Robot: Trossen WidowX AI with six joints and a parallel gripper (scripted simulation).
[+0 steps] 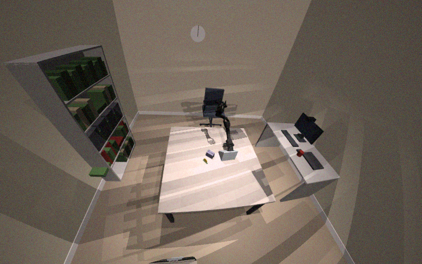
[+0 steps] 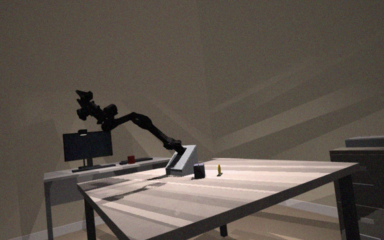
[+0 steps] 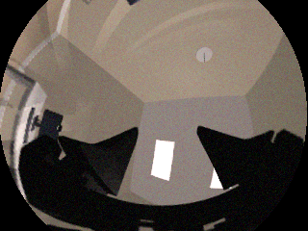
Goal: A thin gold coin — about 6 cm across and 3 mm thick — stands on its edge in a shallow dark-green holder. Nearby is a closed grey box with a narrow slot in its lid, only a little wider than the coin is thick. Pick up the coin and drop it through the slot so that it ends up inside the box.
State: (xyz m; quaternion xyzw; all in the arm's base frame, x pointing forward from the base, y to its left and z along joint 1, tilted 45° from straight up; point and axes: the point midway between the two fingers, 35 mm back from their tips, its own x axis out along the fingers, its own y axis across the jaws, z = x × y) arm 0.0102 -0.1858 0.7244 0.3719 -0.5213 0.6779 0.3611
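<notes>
Now: gripper tip 320 mm short of the gold coin, 710 mm to the right of it and 520 mm above it.
</notes>
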